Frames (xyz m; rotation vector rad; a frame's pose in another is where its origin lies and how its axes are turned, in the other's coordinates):
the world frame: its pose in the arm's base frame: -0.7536 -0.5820 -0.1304 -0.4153 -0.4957 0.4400
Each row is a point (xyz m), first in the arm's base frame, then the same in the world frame.
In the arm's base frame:
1: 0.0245 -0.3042 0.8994
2: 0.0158 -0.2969 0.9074
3: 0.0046 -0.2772 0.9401
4: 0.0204 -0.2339 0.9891
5: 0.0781 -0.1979 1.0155
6: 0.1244 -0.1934 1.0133
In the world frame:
1: 1.1236 -0.4950 0.4853
2: 1.1232 -0.4902 0.4983
3: 1.1359 -0.4862 0.5358
4: 1.1874 -0.4786 0.5784
5: 1.2604 -0.4787 0.5785
6: 1.2984 -0.4877 0.5533

